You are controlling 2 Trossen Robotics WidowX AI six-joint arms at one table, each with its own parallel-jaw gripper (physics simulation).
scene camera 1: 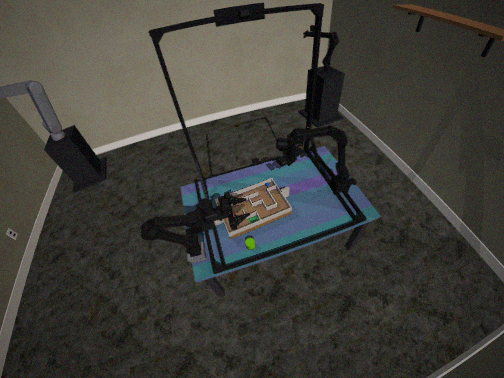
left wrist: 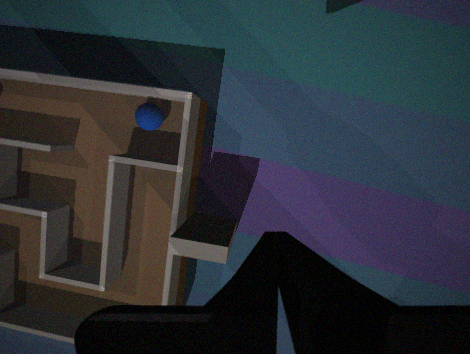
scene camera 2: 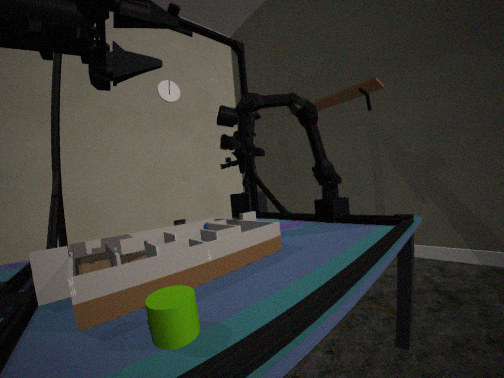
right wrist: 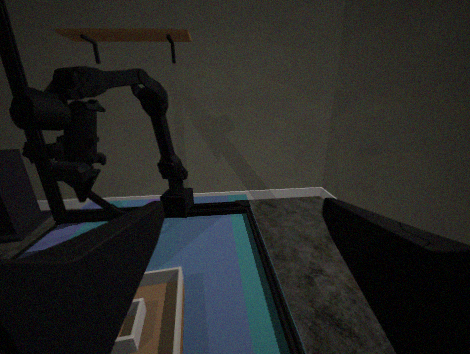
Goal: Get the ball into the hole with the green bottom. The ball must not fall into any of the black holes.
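The blue ball lies inside the maze box, near its far right corner in scene camera 1. The box lies on the table. The green-bottomed hole is near the box's front wall, towards its left end. My left gripper is shut and empty, pointing down above the table beyond the box's ball end, apart from the ball. My right gripper is open and empty, high over the box's left part. It partly hides the maze in scene camera 1.
A white tab sticks out of the box's right end wall, another tab out of its left end. A green cylinder stands in front of the box. Black frame rails run along the table edges.
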